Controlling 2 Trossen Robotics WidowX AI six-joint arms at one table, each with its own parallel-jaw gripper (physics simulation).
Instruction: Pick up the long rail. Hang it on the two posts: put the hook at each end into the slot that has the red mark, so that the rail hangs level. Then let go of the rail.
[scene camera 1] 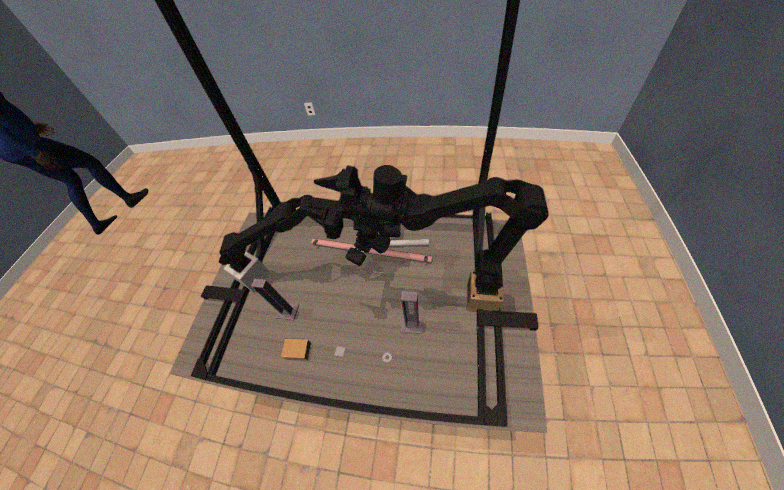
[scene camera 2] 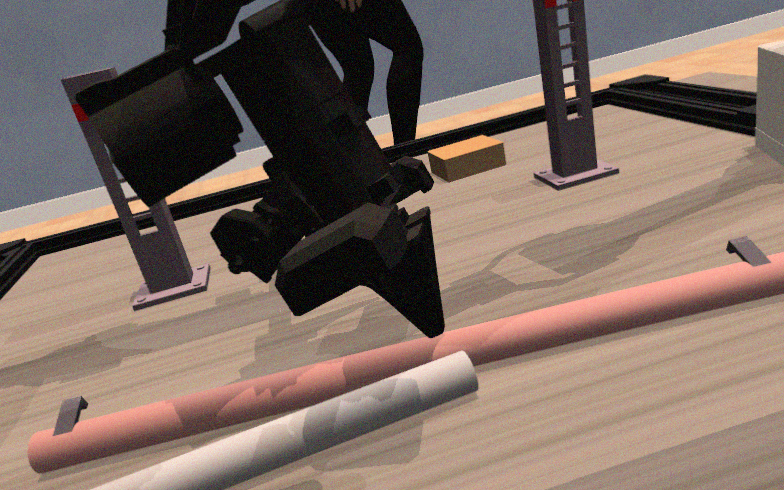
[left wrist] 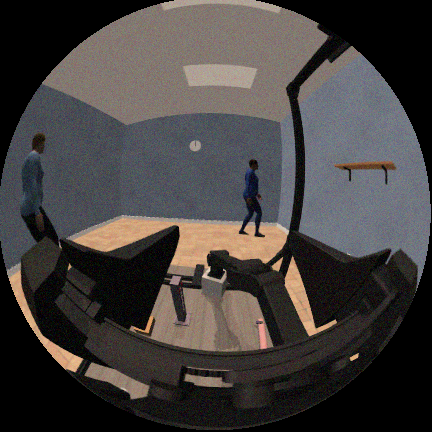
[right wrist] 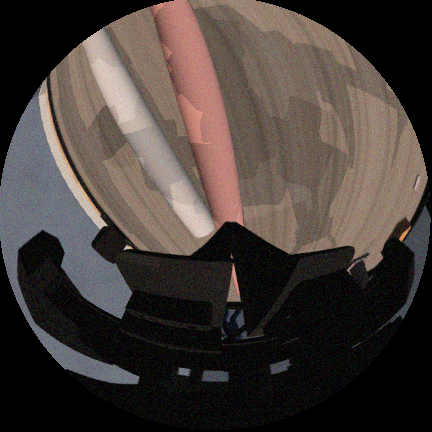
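Seen in the pictures: left gripper, fingertip midpoint: [scene camera 1: 307,194] [left wrist: 236,234]; right gripper, fingertip midpoint: [scene camera 1: 364,248] [scene camera 2: 438,333] [right wrist: 229,227]; left arm's base at its link origin: [scene camera 1: 487,285]; right arm's base at its link origin: [scene camera 1: 240,263] [left wrist: 215,273].
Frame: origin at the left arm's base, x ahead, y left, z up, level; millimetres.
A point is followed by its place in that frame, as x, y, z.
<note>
The long pink rail [scene camera 1: 404,254] @[283, -135, -70] [scene camera 2: 549,325] @[506, -165, -73] [left wrist: 262,336] @[577, -158, -70] [right wrist: 212,125] @[370, -140, -70] lies on the table. In scene camera 2 its grey hooks [scene camera 2: 69,414] @[204, -123, -65] [scene camera 2: 747,250] @[644, -158, -65] point up. Two upright grey posts stand apart: one [scene camera 1: 272,298] @[681, 131, 3] [scene camera 2: 569,138] @[658, 122, -47] [left wrist: 178,300] @[646, 127, 48] near the orange block, the other [scene camera 1: 409,312] @[230, 109, -9] [scene camera 2: 164,248] @[232, 106, -46] farther off. Red marks [scene camera 2: 79,112] @[208, 105, 93] [scene camera 2: 550,2] @[652, 121, 90] show on both. My right gripper [scene camera 1: 356,257] @[440, -148, -68] [scene camera 2: 433,329] @[440, -148, -68] [right wrist: 229,227] @[440, -148, -68] is shut and empty, its tips over the rail's middle; I cannot tell whether they touch it. My left gripper [left wrist: 236,234] @[467, 0, 356] is open and empty, raised above the table.
A white rod [scene camera 1: 411,242] @[265, -193, -72] [scene camera 2: 346,416] @[373, -196, -74] [right wrist: 145,145] @[366, -181, -70] lies close beside the rail. The orange block [scene camera 1: 294,349] @[579, 265, -64] [scene camera 2: 467,158] @[574, 230, -71], a small white square [scene camera 1: 339,351] @[440, 240, -91] and a ring [scene camera 1: 383,354] @[299, 228, -92] lie towards the front in scene camera 1. Both arms are close together above the rail.
</note>
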